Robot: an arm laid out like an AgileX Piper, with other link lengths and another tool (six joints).
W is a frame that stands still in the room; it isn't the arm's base.
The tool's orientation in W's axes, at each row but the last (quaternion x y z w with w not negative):
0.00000, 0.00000, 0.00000, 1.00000
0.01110, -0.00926, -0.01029, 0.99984
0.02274, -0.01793, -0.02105, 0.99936
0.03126, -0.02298, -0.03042, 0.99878
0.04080, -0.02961, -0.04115, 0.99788
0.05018, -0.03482, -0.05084, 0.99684
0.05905, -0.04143, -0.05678, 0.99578
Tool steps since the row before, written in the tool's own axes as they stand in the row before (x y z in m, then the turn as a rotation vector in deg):
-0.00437, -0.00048, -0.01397, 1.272, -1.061, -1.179
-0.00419, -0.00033, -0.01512, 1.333, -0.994, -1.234
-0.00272, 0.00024, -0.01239, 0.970, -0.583, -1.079
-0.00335, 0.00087, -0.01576, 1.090, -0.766, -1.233
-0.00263, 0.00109, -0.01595, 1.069, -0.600, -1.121
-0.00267, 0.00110, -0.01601, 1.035, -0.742, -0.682
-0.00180, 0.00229, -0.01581, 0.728, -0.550, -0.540
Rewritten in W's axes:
-0.00437, -0.00048, -0.01397, 1.272, -1.061, -1.179
-0.00391, 0.00009, -0.01520, 1.335, -0.994, -1.231
-0.00225, 0.00091, -0.01245, 0.984, -0.575, -1.070
-0.00254, 0.00204, -0.01580, 1.100, -0.756, -1.230
-0.00153, 0.00256, -0.01592, 1.086, -0.598, -1.106
-0.00135, 0.00291, -0.01595, 1.005, -0.777, -0.687
-0.00012, 0.00426, -0.01550, 0.709, -0.568, -0.546

